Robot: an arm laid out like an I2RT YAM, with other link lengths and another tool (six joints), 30 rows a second.
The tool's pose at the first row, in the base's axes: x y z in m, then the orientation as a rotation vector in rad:
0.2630 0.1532 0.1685 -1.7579 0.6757 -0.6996
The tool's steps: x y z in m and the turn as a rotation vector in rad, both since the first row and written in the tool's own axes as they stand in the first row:
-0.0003 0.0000 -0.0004 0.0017 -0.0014 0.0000
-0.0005 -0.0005 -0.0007 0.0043 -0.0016 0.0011
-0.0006 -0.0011 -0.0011 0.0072 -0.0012 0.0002
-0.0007 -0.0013 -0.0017 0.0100 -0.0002 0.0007
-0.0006 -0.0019 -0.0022 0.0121 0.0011 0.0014
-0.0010 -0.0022 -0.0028 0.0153 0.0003 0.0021
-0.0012 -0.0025 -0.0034 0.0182 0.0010 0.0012
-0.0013 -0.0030 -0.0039 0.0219 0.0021 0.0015
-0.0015 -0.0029 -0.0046 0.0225 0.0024 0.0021
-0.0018 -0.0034 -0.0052 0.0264 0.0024 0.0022
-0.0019 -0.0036 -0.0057 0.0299 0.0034 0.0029
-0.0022 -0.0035 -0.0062 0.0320 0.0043 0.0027
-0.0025 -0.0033 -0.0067 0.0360 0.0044 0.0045
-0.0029 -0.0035 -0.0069 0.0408 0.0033 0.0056
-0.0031 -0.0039 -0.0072 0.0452 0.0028 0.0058
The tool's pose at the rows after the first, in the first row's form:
0.2625 0.1532 0.1686 -1.7567 0.6740 -0.6987
0.2622 0.1533 0.1691 -1.7539 0.6736 -0.6984
0.2619 0.1532 0.1698 -1.7515 0.6718 -0.7000
0.2614 0.1530 0.1701 -1.7485 0.6716 -0.7012
0.2612 0.1528 0.1708 -1.7459 0.6721 -0.7024
0.2605 0.1528 0.1712 -1.7429 0.6707 -0.7019
0.2599 0.1526 0.1716 -1.7405 0.6691 -0.7038
0.2596 0.1525 0.1722 -1.7367 0.6684 -0.7054
0.2589 0.1522 0.1722 -1.7358 0.6688 -0.7054
0.2583 0.1522 0.1728 -1.7322 0.6671 -0.7062
0.2579 0.1520 0.1731 -1.7284 0.6668 -0.7075
0.2573 0.1519 0.1731 -1.7263 0.6663 -0.7089
0.2567 0.1517 0.1730 -1.7219 0.6660 -0.7086
0.2563 0.1519 0.1732 -1.7172 0.6640 -0.7079
0.2560 0.1520 0.1737 -1.7132 0.6618 -0.7083

